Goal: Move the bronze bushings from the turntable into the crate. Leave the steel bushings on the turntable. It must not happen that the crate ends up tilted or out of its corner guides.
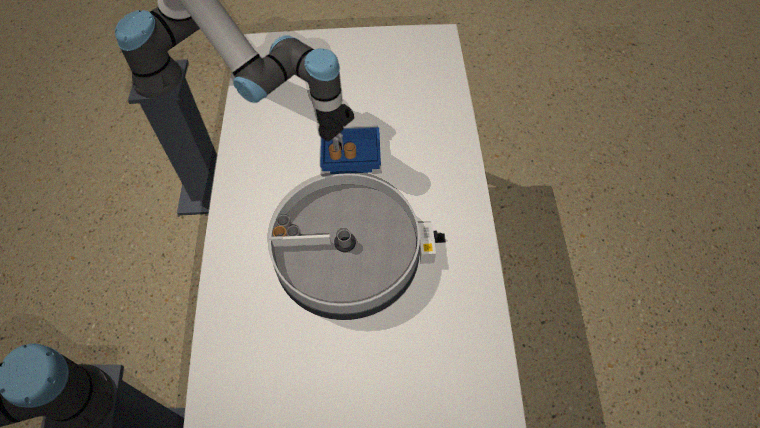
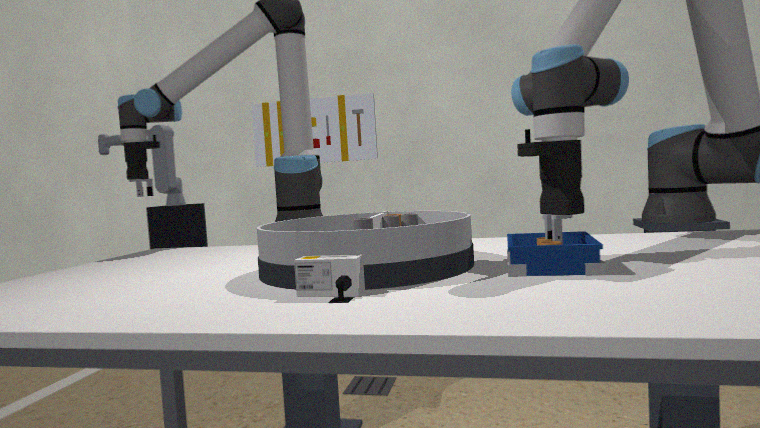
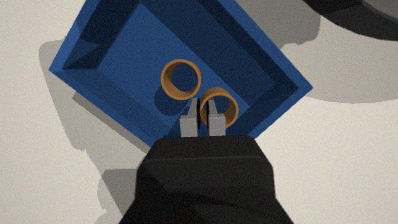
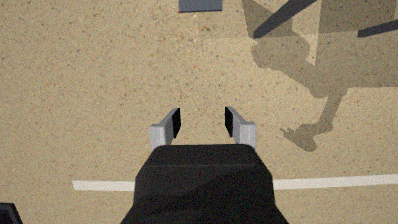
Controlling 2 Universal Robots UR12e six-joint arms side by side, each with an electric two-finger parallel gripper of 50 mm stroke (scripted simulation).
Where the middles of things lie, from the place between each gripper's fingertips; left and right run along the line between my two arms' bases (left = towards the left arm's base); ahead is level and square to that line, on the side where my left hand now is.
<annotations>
My left hand is 40 mm short of the blue crate (image 2: 541,260), 10 mm to the left of it and 20 mm above it.
</annotations>
